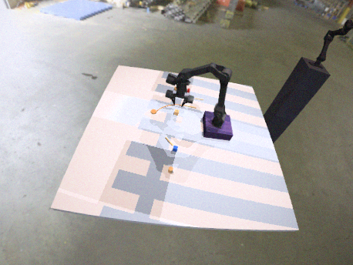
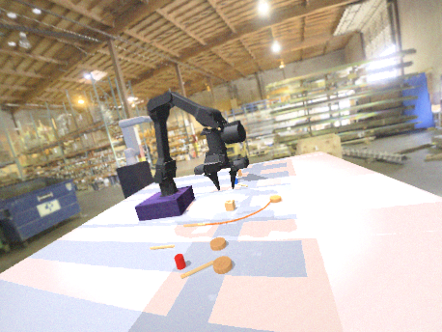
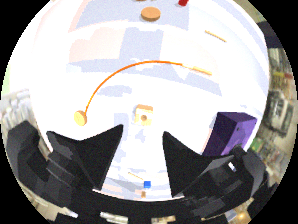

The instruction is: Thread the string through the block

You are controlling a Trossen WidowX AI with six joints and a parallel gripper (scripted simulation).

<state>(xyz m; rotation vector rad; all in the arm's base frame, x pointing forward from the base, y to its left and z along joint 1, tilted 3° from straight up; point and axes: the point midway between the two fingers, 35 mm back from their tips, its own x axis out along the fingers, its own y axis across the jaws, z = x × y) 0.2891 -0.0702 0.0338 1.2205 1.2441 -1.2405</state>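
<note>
My gripper tip is now 60 mm above the wooden block. The rest, counted from my gripper tip: red peg: 40 mm behind, 290 mm to the right, 60 mm below; then blue cube: 50 mm behind, 310 mm to the left, 60 mm below; then round wooden button: 160 mm ahead, 40 mm to the left, 70 mm below.
</note>
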